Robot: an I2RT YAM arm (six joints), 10 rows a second.
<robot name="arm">
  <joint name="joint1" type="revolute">
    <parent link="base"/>
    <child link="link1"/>
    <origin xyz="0 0 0.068" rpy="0 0 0"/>
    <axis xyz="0 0 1"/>
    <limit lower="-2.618" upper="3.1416"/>
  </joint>
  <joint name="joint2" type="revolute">
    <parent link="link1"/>
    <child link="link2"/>
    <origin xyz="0.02 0.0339 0.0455" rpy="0 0 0"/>
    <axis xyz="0 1 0"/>
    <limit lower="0" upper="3.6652"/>
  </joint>
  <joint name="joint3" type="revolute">
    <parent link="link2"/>
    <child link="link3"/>
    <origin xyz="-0.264 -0.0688 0" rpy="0 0 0"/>
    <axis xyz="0 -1 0"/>
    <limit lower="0" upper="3.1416"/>
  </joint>
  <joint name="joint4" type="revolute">
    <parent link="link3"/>
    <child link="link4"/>
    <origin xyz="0.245 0.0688 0.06" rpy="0 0 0"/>
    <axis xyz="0 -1 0"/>
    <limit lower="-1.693" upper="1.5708"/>
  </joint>
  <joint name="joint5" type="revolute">
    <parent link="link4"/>
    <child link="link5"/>
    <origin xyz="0.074 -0.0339 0.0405" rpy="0 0 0"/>
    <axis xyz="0 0 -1"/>
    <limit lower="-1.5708" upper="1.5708"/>
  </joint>
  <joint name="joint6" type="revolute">
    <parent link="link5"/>
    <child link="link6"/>
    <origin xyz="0.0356 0 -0.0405" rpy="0 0 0"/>
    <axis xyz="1 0 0"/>
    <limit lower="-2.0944" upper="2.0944"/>
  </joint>
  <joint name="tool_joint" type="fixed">
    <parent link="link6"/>
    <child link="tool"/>
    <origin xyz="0 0 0" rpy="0 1.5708 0"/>
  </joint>
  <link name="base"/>
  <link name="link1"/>
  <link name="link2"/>
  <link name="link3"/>
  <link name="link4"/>
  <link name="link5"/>
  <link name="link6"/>
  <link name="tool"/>
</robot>
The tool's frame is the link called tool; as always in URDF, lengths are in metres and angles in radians.
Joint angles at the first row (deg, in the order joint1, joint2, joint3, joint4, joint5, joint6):
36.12, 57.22, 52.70, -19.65, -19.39, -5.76
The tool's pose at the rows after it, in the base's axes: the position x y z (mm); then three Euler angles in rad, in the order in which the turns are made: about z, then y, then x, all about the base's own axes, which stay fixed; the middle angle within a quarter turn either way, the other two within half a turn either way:
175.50 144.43 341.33 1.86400 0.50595 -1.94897
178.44 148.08 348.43 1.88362 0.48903 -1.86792
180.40 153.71 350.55 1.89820 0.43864 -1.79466
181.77 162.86 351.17 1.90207 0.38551 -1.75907
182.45 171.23 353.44 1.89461 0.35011 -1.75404
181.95 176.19 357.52 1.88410 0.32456 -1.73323
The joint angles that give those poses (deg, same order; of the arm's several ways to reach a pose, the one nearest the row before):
36.12, 57.44, 53.39, -16.31, -21.77, -1.93
36.12, 58.06, 53.66, -12.02, -23.88, 2.93
36.50, 58.91, 53.09, -7.24, -27.20, 7.18
37.77, 60.47, 53.28, -4.27, -29.29, 9.21
39.10, 62.01, 54.52, -3.91, -30.03, 9.15
39.95, 62.73, 55.35, -2.90, -30.81, 9.65

